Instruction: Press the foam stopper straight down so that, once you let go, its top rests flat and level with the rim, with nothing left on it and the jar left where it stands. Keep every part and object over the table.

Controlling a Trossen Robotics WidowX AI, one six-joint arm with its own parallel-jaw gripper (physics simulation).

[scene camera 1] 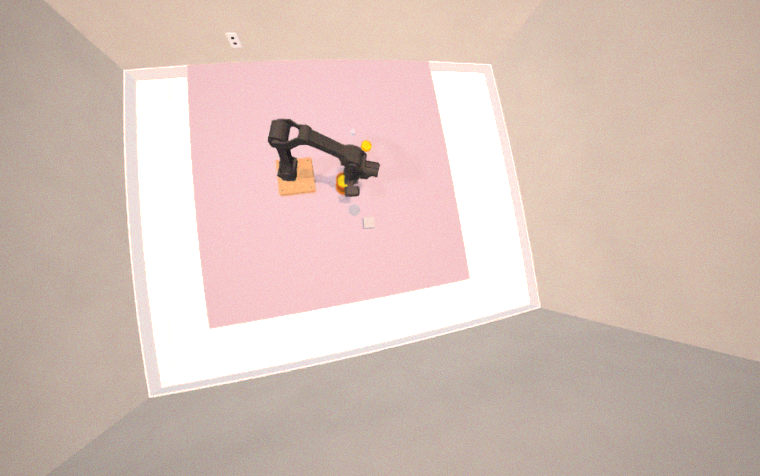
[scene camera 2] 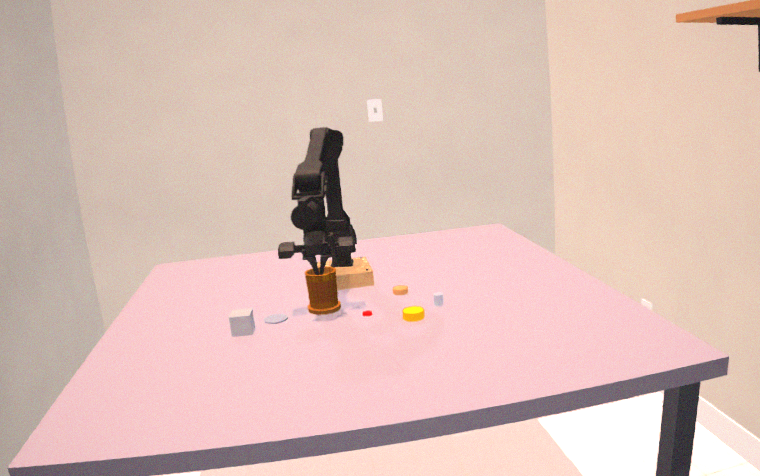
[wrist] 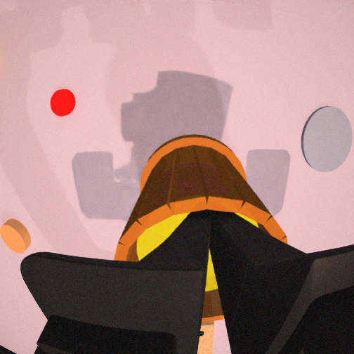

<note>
In view: my gripper [scene camera 2: 320, 280] and a foam stopper [wrist: 150, 238].
My gripper also shows in the wrist view [wrist: 207, 211].
</note>
